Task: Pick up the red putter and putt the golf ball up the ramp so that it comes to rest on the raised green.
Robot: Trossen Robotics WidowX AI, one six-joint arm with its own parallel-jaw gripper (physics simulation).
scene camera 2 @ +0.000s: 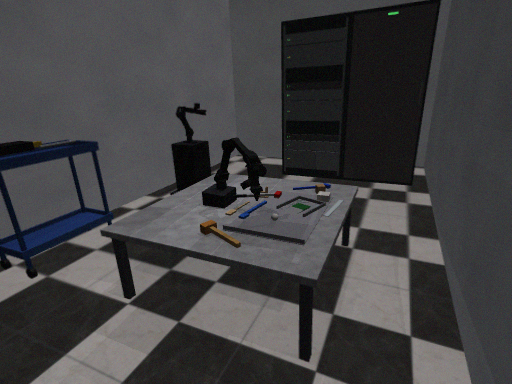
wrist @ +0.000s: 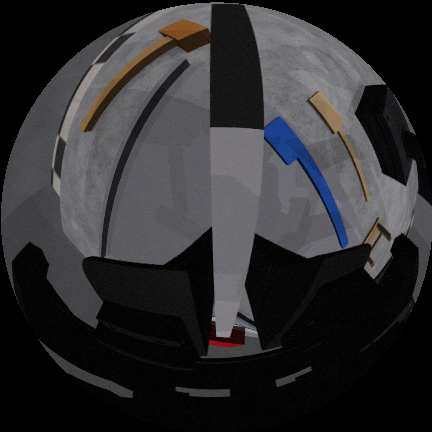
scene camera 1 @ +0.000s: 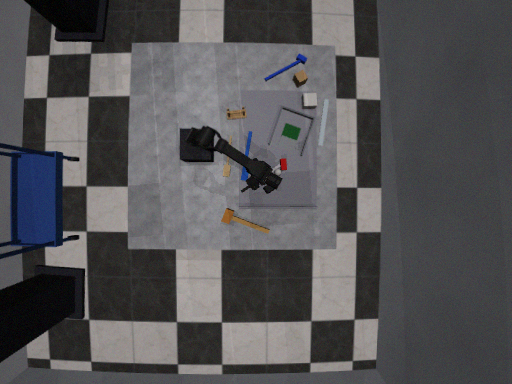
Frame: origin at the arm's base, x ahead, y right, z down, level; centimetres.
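Where they show: gripper, fingertip midpoint: [scene camera 2: 256, 200] [wrist: 225, 232]; arm's base at its link origin: [scene camera 2: 221, 188].
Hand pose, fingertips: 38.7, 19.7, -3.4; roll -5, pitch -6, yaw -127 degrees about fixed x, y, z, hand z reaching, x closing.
Things, the pixels of their top centre, and the offset from my fingertips, as dx, dy, dz. "spot": a spot on its surface instead. Level surfaces: height alone.
- red head at its top centre: [wrist: 215, 343] [scene camera 1: 283, 164] [scene camera 2: 277, 192] +10.4, -7.4, -4.0
- pale shaft at a spot on its surface: [wrist: 236, 200] spot: -3.2, +2.1, -4.2
- black grip at its top centre: [wrist: 232, 29] -8.0, +5.8, -4.7
- grey ramp board at its surface level: dz +13.0
- white golf ball at its top centre: [scene camera 1: 278, 171] [scene camera 2: 274, 213] +9.4, -4.7, +8.7
- orange mallet at its top centre: [wrist: 118, 67] [scene camera 2: 221, 229] [scene camera 1: 246, 223] -7.9, +27.0, +8.1
- blue tool at its top centre: [wrist: 324, 201] [scene camera 1: 248, 155] [scene camera 2: 254, 208] -9.0, -13.6, +11.6
- wooden spatula at a spot on its surface: [wrist: 327, 112] [scene camera 1: 227, 170] spot: -21.2, -4.1, +12.3
- blue hammer at its top centre: [scene camera 1: 285, 66] [scene camera 2: 311, 185] +11.1, -70.5, +10.7
- brown block at its top centre: [scene camera 1: 301, 76] [scene camera 2: 320, 185] +20.4, -62.9, +7.3
- white block at its top centre: [scene camera 1: 310, 99] [scene camera 2: 323, 193] +26.7, -49.5, +8.5
- pale strip at its top centre: [scene camera 1: 323, 122] +36.9, -37.8, +13.0
The red putter has a red head [scene camera 1: 283, 164] [scene camera 2: 278, 194] [wrist: 227, 343], a pale shaft [wrist: 236, 200] and a black grip [wrist: 236, 65]. My gripper [scene camera 1: 265, 179] [scene camera 2: 256, 196] [wrist: 225, 232] is shut on the putter and holds it above the grey ramp board [scene camera 1: 300, 192] [scene camera 2: 295, 234] [wrist: 145, 200]. The white golf ball [scene camera 1: 278, 172] [scene camera 2: 274, 216] is on the board, close to the putter head in the overhead view; it does not show in the wrist view. The green [scene camera 1: 291, 131] [scene camera 2: 301, 206] lies inside low dark rails [scene camera 1: 298, 112] [scene camera 2: 314, 208].
An orange mallet [scene camera 1: 250, 223] [scene camera 2: 225, 236] [wrist: 125, 67], a blue tool [scene camera 1: 247, 157] [scene camera 2: 253, 209] [wrist: 320, 180] and a wooden spatula [scene camera 1: 227, 171] [wrist: 327, 112] lie nearby. A blue hammer [scene camera 1: 285, 69], a brown block [scene camera 1: 300, 78], a white block [scene camera 1: 310, 100] and a pale strip [scene camera 1: 324, 122] lie around the green.
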